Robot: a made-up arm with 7 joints. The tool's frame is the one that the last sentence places. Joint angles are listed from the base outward.
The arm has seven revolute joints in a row. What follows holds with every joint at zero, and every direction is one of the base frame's. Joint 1 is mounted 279 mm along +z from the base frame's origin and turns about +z. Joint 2 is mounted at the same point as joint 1 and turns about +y. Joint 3 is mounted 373 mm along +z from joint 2 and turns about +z. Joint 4 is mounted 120 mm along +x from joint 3 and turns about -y. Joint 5 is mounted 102 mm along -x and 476 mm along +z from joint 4 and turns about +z. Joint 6 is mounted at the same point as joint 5 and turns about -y. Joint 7 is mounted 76 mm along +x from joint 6 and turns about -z. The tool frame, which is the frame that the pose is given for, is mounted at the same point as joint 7; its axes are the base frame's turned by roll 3.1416, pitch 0 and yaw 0 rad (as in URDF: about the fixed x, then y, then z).
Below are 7 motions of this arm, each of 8 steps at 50 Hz.
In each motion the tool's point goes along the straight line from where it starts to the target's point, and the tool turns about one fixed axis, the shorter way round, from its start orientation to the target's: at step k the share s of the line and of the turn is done. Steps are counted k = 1, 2, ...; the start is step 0. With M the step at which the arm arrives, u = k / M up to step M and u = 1 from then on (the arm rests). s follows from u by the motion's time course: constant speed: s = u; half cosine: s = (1 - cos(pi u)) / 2; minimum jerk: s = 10 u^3 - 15 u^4 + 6 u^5.
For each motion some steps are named. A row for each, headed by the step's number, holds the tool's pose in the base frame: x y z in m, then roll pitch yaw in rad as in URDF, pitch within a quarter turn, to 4 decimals.
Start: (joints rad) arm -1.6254 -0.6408 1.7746 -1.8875 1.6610 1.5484 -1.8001
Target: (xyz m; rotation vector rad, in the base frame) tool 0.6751 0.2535 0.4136 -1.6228 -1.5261 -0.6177
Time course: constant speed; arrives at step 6
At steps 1, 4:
1: 0.6765 0.2529 0.4316 -2.7799 -0.9846 1.3240
4: 0.6757 0.2533 0.4208 -2.7680 -0.9515 1.3193

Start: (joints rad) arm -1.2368 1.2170 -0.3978 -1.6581 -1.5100 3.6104 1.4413
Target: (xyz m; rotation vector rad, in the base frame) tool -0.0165 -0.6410 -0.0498 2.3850 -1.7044 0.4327
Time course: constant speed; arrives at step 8
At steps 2, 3, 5, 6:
2: 0.0323 -0.6270 -0.0765 -3.0917 -0.3146 -1.2081
3: 0.0242 -0.6293 -0.0720 -3.0959 -0.3191 -1.2143
5: 0.0079 -0.6340 -0.0631 -3.1041 -0.3282 -1.2267
6: -0.0002 -0.6363 -0.0587 -3.1082 -0.3327 -1.2329

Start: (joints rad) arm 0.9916 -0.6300 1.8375 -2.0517 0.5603 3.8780 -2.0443
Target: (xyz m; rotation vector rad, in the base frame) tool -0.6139 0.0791 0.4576 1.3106 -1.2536 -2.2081
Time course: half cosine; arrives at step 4
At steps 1, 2, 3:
1: -0.6161 0.0708 0.4579 1.3335 0.6035 -2.2752
2: -0.6152 0.0742 0.4578 1.3244 0.6056 -2.2861
3: -0.6143 0.0777 0.4576 1.3152 0.6077 -2.2970

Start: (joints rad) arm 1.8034 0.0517 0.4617 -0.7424 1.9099 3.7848 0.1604
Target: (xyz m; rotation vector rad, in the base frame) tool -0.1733 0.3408 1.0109 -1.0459 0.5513 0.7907
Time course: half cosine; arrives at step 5
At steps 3, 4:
3: -0.1788 0.3417 1.0092 -0.9265 0.8180 0.4804
4: -0.1748 0.3410 1.0104 -0.9241 0.8200 0.4707

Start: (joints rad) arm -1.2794 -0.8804 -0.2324 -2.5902 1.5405 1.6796 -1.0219
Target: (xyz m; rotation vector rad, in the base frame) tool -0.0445 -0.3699 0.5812 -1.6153 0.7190 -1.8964
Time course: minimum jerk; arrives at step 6
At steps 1, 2, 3, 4, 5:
1: -0.0205 -0.3607 0.6207 -1.3722 -0.8428 -1.6851
2: -0.0248 -0.3624 0.6136 -1.3724 -0.8305 -1.6989
3: -0.0320 -0.3651 0.6017 -1.3732 -0.8101 -1.7215
4: -0.0393 -0.3679 0.5898 -1.3746 -0.7898 -1.7436
5: -0.0436 -0.3696 0.5827 -1.3758 -0.7775 -1.7567

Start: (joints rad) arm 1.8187 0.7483 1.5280 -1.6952 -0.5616 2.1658 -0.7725
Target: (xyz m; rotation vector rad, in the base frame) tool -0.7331 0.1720 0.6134 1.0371 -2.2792 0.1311
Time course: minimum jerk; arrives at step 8
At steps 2, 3, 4, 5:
2: -0.7274 0.1358 0.6010 2.9423 -0.4849 -2.1029
3: -0.7285 0.1427 0.6034 2.9414 -0.5100 -2.1255
4: -0.7299 0.1518 0.6065 2.9413 -0.5428 -2.1556
5: -0.7314 0.1609 0.6096 2.9423 -0.5756 -2.1863

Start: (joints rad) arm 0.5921 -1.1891 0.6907 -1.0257 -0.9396 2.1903 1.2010
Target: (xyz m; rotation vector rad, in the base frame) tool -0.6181 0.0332 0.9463 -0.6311 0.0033 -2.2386
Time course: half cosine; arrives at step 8
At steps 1, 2, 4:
1: -0.6670 -0.0204 0.9103 -0.2491 -0.4301 -2.0727
2: -0.6614 -0.0144 0.9144 -0.2466 -0.4331 -2.0921
4: -0.6435 0.0053 0.9276 -0.2379 -0.4424 -2.1554

